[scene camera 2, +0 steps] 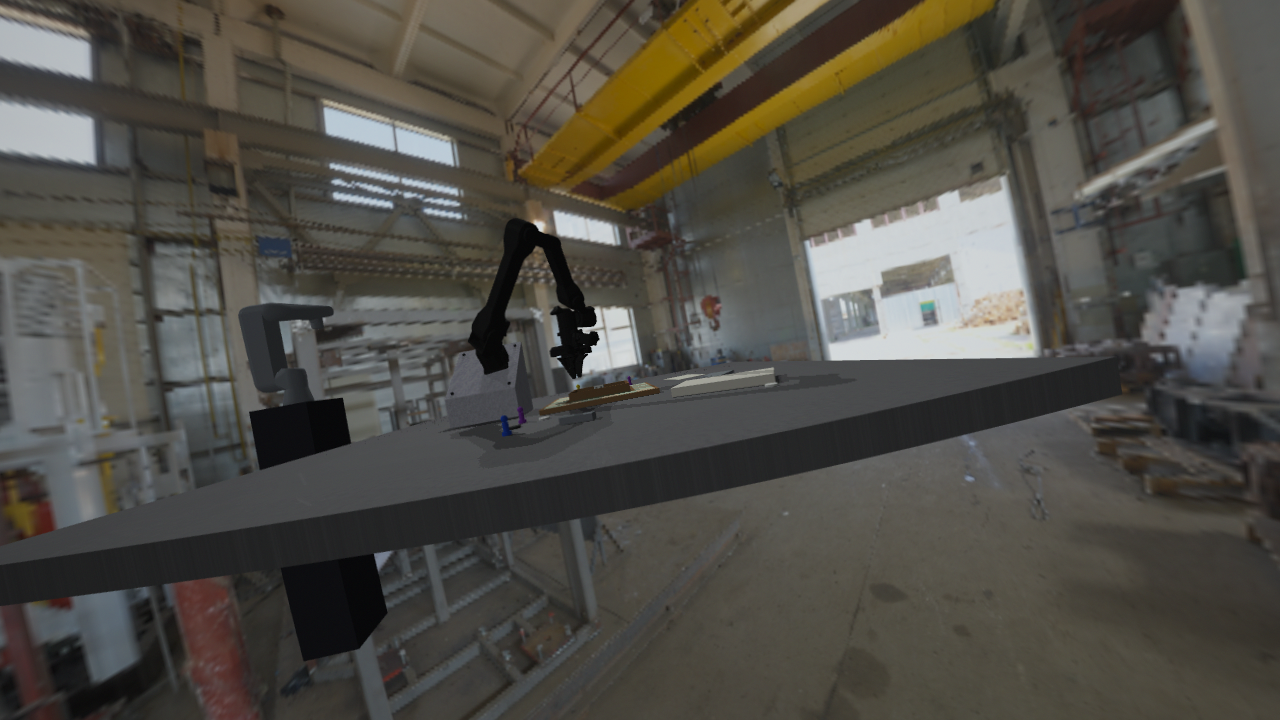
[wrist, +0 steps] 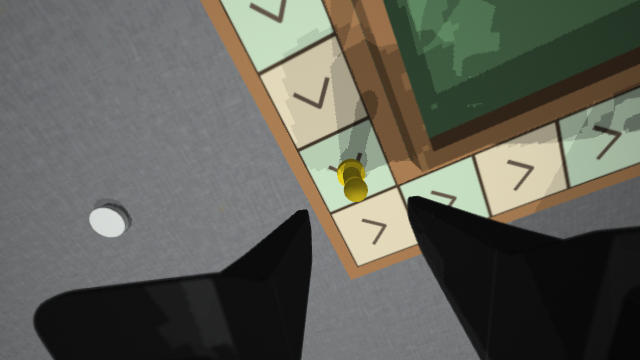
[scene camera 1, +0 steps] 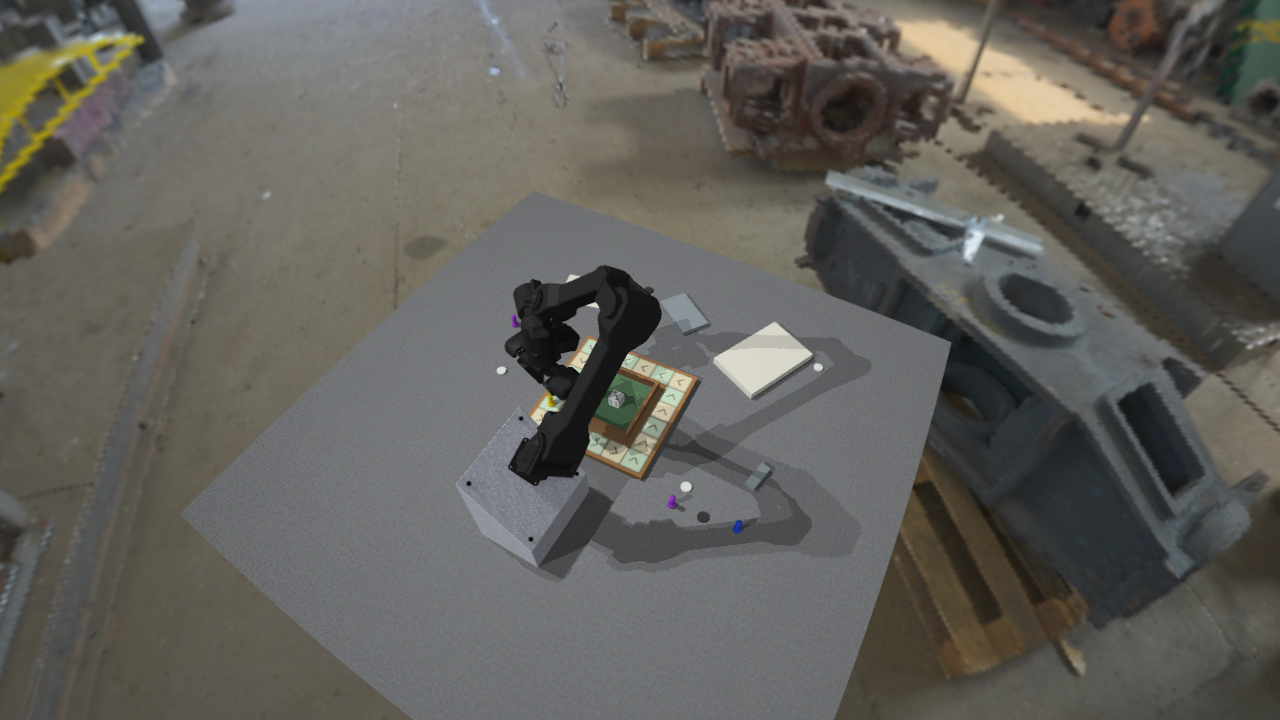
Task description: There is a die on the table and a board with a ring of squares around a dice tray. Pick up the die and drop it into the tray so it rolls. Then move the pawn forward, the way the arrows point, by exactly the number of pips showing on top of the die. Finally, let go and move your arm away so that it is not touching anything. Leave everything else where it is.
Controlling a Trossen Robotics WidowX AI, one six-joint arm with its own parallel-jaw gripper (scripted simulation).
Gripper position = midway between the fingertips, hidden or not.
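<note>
I can see my gripper (scene camera 1: 548, 388), and scene camera 2 gives me another sight of the gripper (scene camera 2: 577, 378). The wrist view has my gripper (wrist: 358, 213) as well, together with a yellow pawn (wrist: 351, 174) and a white disc (wrist: 109, 221). There is also a green dice tray (scene camera 1: 635, 392), and I see the tray (wrist: 459, 67) from the wrist too.
</note>
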